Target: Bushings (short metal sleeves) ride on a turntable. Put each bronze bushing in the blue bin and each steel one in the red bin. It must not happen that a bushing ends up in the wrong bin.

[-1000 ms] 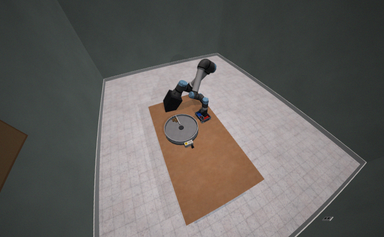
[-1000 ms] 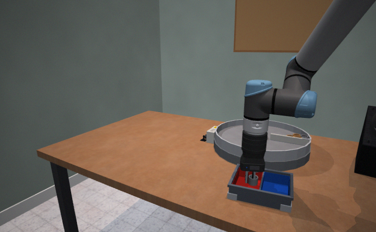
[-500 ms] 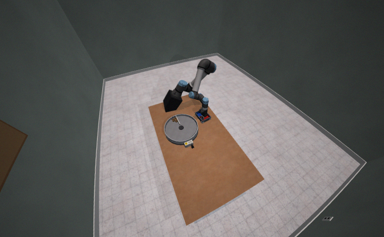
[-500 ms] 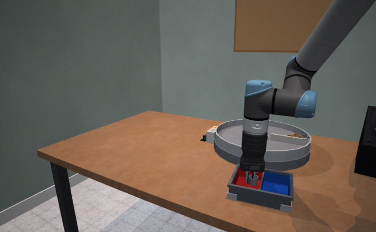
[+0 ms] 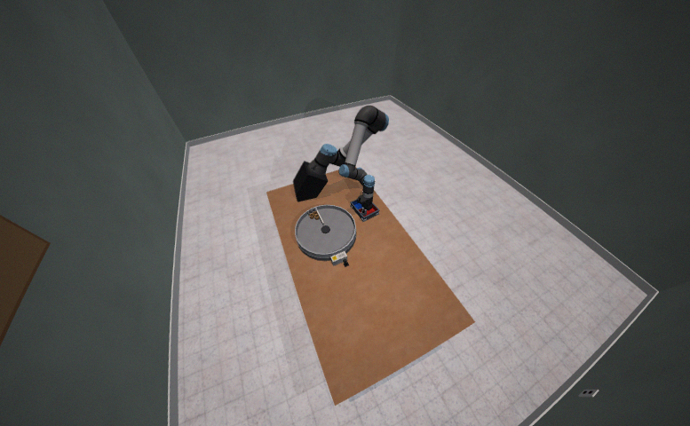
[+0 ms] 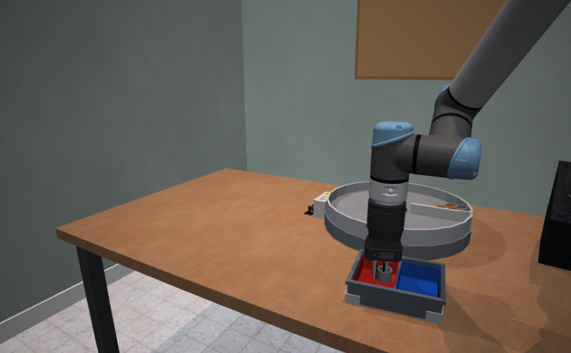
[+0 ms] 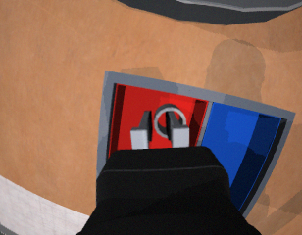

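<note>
Right now the bin is 50 mm behind my hand and 20 mm to the left of it. The rest, counted from my hand: grey turntable (90 mm ahead, 320 mm to the right, 20 mm above).
</note>
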